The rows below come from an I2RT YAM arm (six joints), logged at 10 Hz.
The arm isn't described. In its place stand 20 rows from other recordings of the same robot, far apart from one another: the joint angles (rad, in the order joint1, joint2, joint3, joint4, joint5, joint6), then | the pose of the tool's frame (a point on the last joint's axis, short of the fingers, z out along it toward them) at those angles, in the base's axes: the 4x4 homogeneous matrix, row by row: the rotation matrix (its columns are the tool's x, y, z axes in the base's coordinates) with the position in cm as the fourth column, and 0 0 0 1 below.
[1.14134 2.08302 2.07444 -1.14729 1.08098 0.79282] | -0.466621 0.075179 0.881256 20.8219; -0.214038 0.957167 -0.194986 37.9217; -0.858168 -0.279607 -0.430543 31.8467; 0 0 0 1
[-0.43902 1.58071 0.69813 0.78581 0.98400 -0.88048] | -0.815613 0.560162 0.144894 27.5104; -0.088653 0.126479 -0.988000 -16.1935; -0.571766 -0.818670 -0.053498 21.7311; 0 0 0 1
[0.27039 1.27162 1.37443 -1.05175 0.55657 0.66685] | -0.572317 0.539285 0.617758 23.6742; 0.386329 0.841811 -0.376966 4.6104; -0.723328 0.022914 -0.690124 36.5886; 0 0 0 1
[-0.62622 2.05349 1.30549 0.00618 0.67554 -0.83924] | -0.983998 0.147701 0.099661 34.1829; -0.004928 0.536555 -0.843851 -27.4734; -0.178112 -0.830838 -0.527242 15.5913; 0 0 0 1
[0.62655 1.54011 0.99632 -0.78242 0.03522 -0.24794] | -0.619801 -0.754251 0.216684 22.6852; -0.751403 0.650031 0.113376 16.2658; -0.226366 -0.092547 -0.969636 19.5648; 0 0 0 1
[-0.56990 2.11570 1.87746 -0.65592 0.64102 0.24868] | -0.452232 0.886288 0.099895 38.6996; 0.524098 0.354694 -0.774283 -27.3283; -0.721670 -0.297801 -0.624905 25.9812; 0 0 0 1
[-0.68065 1.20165 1.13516 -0.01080 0.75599 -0.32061] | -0.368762 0.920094 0.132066 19.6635; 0.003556 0.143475 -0.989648 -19.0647; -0.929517 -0.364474 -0.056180 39.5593; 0 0 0 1
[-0.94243 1.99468 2.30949 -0.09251 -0.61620 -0.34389] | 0.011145 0.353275 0.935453 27.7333; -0.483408 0.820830 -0.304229 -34.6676; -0.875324 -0.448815 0.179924 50.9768; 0 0 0 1
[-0.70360 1.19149 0.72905 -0.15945 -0.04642 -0.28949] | -0.602015 0.465007 0.649112 19.7288; 0.136820 0.860980 -0.489891 -16.5224; -0.786676 -0.206110 -0.581945 23.9305; 0 0 0 1
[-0.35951 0.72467 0.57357 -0.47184 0.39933 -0.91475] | -0.824203 -0.054735 0.563643 14.5197; -0.470154 0.620950 -0.627197 -6.9358; -0.315665 -0.781937 -0.537523 24.8633; 0 0 0 1
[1.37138 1.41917 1.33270 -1.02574 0.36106 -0.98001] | 0.636886 -0.641039 0.428305 6.7178; -0.770781 -0.541326 0.335950 26.8913; 0.016496 -0.544091 -0.838864 31.6872; 0 0 0 1
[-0.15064 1.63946 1.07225 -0.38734 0.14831 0.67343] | -0.485445 0.685210 0.542982 33.5462; 0.697575 0.677953 -0.231879 -5.6240; -0.527002 0.266206 -0.807095 20.6730; 0 0 0 1
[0.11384 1.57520 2.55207 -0.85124 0.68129 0.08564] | 0.169585 0.519952 0.837192 21.0585; 0.086263 0.838405 -0.538179 0.1511; -0.981733 0.163485 0.097328 62.6855; 0 0 0 1
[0.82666 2.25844 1.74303 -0.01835 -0.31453 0.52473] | -0.739100 -0.588945 0.326918 34.6254; -0.099409 0.575386 0.811818 39.2336; -0.666220 0.567516 -0.483814 19.4080; 0 0 0 1
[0.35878 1.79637 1.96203 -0.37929 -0.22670 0.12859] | -0.267120 -0.517837 0.812707 38.7653; 0.033279 0.837891 0.544822 15.3920; -0.963088 0.172579 -0.206584 44.7350; 0 0 0 1
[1.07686 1.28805 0.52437 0.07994 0.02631 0.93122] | -0.877194 -0.279272 0.390562 11.9233; 0.062699 0.739846 0.669849 21.9460; -0.476025 0.612075 -0.631478 17.1693; 0 0 0 1
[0.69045 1.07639 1.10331 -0.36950 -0.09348 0.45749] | -0.542368 -0.515316 0.663540 18.3769; 0.122371 0.732918 0.669221 15.6121; -0.831181 0.444162 -0.334452 37.5696; 0 0 0 1
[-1.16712 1.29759 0.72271 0.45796 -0.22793 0.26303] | 0.165759 0.791821 0.587830 12.3253; 0.256738 0.540872 -0.800964 -26.8079; -0.952160 0.283685 -0.113637 27.2173; 0 0 0 1
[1.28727 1.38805 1.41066 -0.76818 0.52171 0.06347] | -0.235690 -0.716420 0.656652 9.8899; -0.612315 0.634172 0.472118 27.6000; -0.754666 -0.290804 -0.588143 36.7490; 0 0 0 1
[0.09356 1.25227 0.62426 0.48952 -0.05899 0.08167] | -0.149337 -0.139680 0.978871 27.7900; 0.067782 0.986197 0.151066 2.8185; -0.986460 0.088910 -0.137808 25.3706; 0 0 0 1
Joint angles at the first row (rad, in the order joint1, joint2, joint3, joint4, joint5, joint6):
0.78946, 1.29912, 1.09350, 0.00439, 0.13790, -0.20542
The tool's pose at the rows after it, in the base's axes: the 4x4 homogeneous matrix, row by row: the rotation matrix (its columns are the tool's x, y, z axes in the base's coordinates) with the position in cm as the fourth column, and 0 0 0 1 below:
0.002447 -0.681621 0.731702 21.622; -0.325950 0.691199 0.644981 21.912; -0.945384 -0.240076 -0.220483 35.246; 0 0 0 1
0.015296 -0.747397 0.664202 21.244; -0.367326 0.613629 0.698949 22.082; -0.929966 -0.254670 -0.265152 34.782; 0 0 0 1
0.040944 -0.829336 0.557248 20.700; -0.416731 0.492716 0.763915 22.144; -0.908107 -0.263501 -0.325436 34.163; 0 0 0 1
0.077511 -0.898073 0.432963 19.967; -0.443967 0.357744 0.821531 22.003; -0.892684 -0.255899 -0.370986 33.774; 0 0 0 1
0.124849 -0.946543 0.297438 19.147; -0.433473 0.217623 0.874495 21.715; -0.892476 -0.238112 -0.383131 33.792; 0 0 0 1
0.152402 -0.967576 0.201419 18.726; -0.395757 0.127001 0.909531 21.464; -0.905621 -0.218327 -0.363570 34.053; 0 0 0 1
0.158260 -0.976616 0.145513 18.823; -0.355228 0.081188 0.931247 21.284; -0.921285 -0.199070 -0.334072 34.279; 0 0 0 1
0.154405 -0.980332 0.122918 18.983; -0.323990 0.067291 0.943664 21.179; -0.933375 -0.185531 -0.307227 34.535; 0 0 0 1
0.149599 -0.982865 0.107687 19.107; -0.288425 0.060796 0.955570 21.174; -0.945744 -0.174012 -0.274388 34.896; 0 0 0 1
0.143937 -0.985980 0.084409 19.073; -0.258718 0.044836 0.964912 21.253; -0.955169 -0.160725 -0.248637 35.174; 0 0 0 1
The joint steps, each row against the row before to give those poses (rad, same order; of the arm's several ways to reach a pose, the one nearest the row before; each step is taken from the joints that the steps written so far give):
0.01143, -0.00077, 0.00000, -0.02252, -0.06143, -0.02595
0.00307, -0.00114, 0.00002, -0.04654, -0.08314, -0.03776
0.00000, -0.00342, 0.00000, -0.06943, -0.12246, -0.05798
-0.00116, -0.01107, -0.00041, -0.07055, -0.13315, -0.05952
-0.00340, -0.01757, 0.00001, -0.05381, -0.14531, -0.05416
-0.00801, -0.01181, 0.00000, -0.01334, -0.11139, -0.02060
-0.01526, -0.00077, 0.00000, 0.01525, -0.07859, 0.00496
-0.01069, -0.00001, -0.00002, 0.02367, -0.04006, 0.01869
-0.00611, 0.00000, -0.00001, 0.03548, -0.02976, 0.02899
-0.00002, 0.00002, 0.00002, 0.02669, -0.02939, 0.02555

